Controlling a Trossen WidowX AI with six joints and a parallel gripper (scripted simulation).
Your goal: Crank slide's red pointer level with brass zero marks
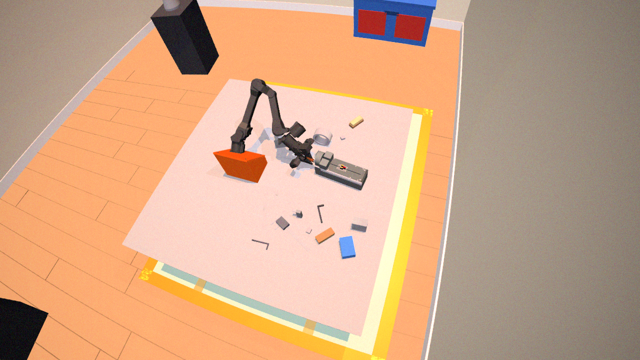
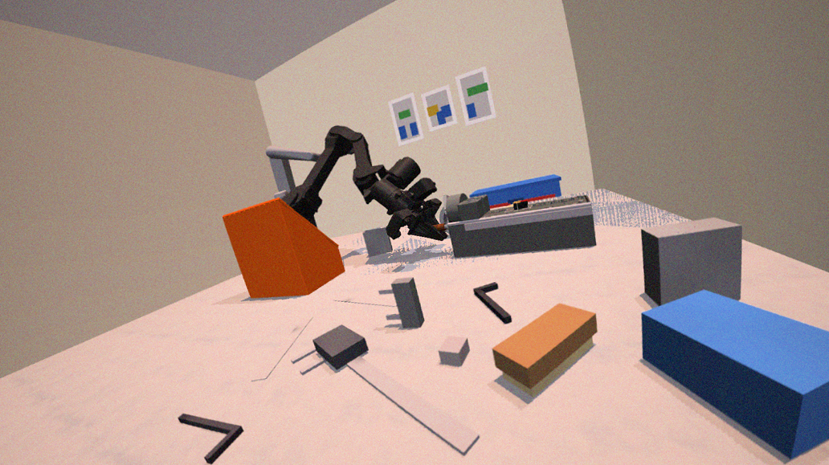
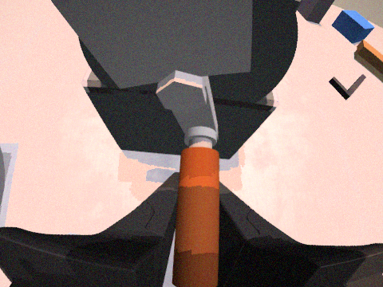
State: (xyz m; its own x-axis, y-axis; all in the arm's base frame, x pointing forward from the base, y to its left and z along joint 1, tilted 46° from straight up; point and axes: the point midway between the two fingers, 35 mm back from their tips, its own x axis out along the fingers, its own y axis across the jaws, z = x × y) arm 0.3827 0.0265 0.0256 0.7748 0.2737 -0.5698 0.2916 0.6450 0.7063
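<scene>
Now: gripper tip 20 mm past the crank handle, 10 mm to the right of it and 30 mm below it. From my gripper tip the other things lie so: red pointer (170 mm ahead, 40 mm to the right, 50 mm above); blue block (240 mm ahead, 420 mm to the right, 20 mm below).
</scene>
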